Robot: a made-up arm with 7 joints. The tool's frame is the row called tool.
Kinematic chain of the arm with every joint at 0, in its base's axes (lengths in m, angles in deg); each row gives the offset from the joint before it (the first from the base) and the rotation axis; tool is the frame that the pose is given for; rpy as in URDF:
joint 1: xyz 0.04 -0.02 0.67 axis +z
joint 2: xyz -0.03 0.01 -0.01 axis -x
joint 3: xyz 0 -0.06 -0.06 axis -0.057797 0.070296 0.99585
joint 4: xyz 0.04 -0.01 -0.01 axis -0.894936 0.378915 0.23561
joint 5: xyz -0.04 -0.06 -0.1 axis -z
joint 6: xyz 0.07 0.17 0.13 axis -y
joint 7: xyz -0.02 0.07 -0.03 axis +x
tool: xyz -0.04 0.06 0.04 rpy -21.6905 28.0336 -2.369
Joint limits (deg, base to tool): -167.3..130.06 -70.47..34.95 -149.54..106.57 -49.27..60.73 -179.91..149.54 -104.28..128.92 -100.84..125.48
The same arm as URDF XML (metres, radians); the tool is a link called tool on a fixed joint. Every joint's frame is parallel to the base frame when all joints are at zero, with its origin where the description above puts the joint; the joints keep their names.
<robot name="arm">
<joint name="joint 1" type="revolute"><parent link="base"/><child link="link1"/><origin xyz="0.04 -0.02 0.67" rpy="0 0 0"/><axis xyz="0 0 1"/><limit lower="-2.9199" upper="2.27"/></joint>
<joint name="joint 2" type="revolute"><parent link="link1"/><child link="link2"/><origin xyz="-0.03 0.01 -0.01" rpy="0 0 0"/><axis xyz="-1 0 0"/><limit lower="-1.2299" upper="0.61"/></joint>
<joint name="joint 3" type="revolute"><parent link="link2"/><child link="link3"/><origin xyz="0 -0.06 -0.06" rpy="0 0 0"/><axis xyz="-0.057797 0.070296 0.99585"/><limit lower="-2.61" upper="1.86"/></joint>
<joint name="joint 4" type="revolute"><parent link="link3"/><child link="link4"/><origin xyz="0.04 -0.01 -0.01" rpy="0 0 0"/><axis xyz="-0.894936 0.378915 0.23561"/><limit lower="-0.8599" upper="1.0599"/></joint>
<joint name="joint 5" type="revolute"><parent link="link4"/><child link="link5"/><origin xyz="-0.04 -0.06 -0.1" rpy="0 0 0"/><axis xyz="0 0 -1"/><limit lower="-3.14" upper="2.61"/></joint>
<joint name="joint 6" type="revolute"><parent link="link5"/><child link="link6"/><origin xyz="0.07 0.17 0.13" rpy="0 0 0"/><axis xyz="0 -1 0"/><limit lower="-1.82" upper="2.2501"/></joint>
<joint name="joint 7" type="revolute"><parent link="link6"/><child link="link7"/><origin xyz="-0.02 0.07 -0.03" rpy="0 0 0"/><axis xyz="1 0 0"/><limit lower="-1.76" upper="2.19"/></joint>
<joint name="tool_fixed" type="fixed"><parent link="link7"/><child link="tool"/><origin xyz="-0.04 0.06 0.04" rpy="-0.3786 0.4893 -0.0413"/></joint>
<link name="base"/>
<link name="link1"/>
<link name="link2"/>
<link name="link3"/>
<link name="link4"/>
<link name="link5"/>
<link name="link6"/>
<link name="link7"/>
<link name="tool"/>
</robot>

